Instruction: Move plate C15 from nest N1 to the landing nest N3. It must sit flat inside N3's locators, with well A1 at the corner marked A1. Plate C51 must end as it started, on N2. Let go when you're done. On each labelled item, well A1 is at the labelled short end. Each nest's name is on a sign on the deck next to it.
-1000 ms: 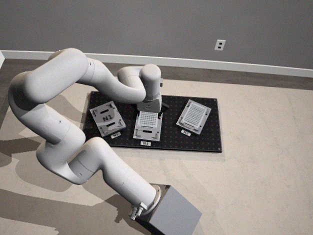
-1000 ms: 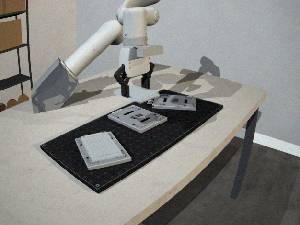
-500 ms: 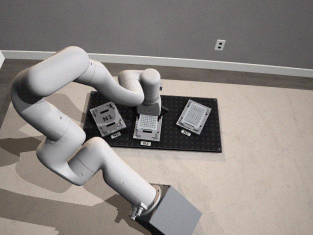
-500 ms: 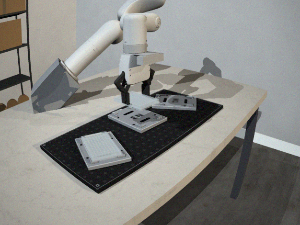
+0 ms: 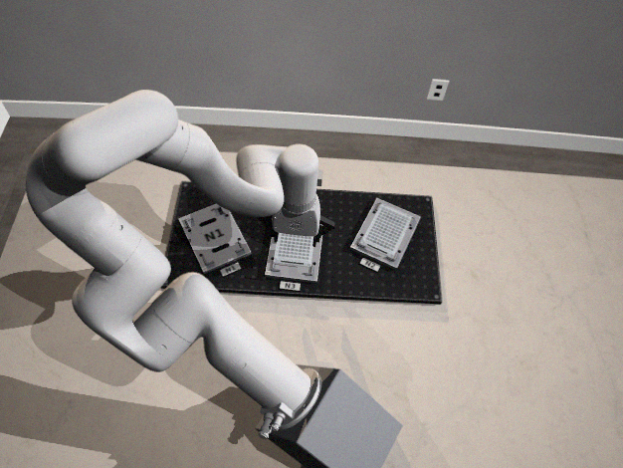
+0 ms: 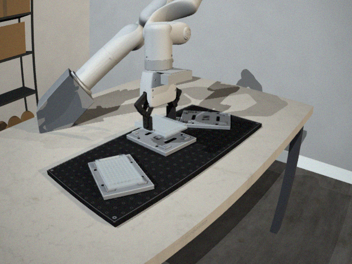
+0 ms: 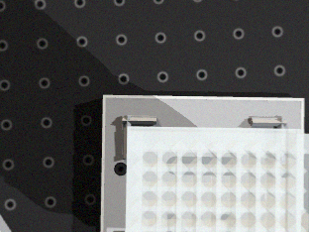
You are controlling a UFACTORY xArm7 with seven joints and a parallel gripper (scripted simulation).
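Now: the nest 5 cm below my hand. Also, from my hand: nest N1 (19 cm to the left, 5 cm below, 4 cm behind); nest N2 (19 cm to the right, 12 cm ahead, 5 cm below).
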